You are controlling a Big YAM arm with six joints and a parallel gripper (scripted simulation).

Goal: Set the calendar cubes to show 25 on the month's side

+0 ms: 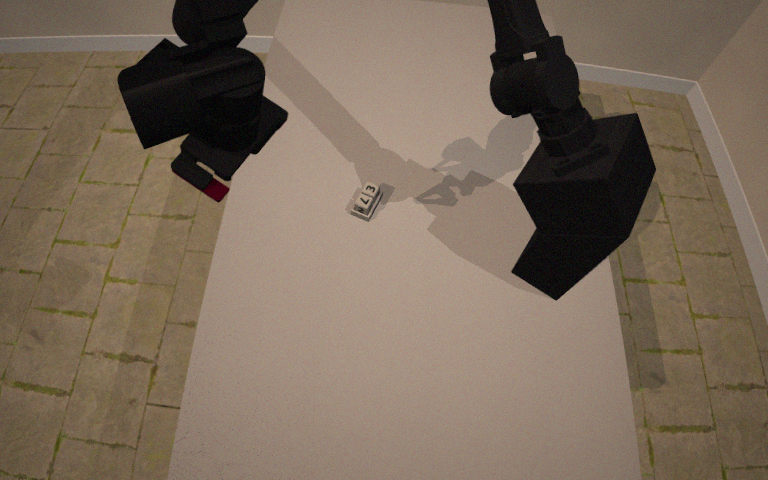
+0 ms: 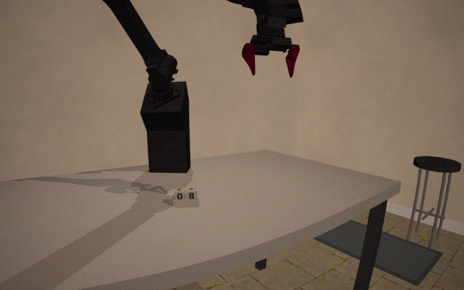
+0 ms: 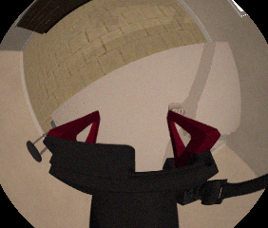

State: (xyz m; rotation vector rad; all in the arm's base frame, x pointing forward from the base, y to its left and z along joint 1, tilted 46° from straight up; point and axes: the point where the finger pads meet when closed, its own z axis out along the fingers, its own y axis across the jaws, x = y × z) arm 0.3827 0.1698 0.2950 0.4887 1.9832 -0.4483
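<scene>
Right now the pale tray is 35 cm below my hand, 21 cm behind it and 12 cm to the right of it.
</scene>
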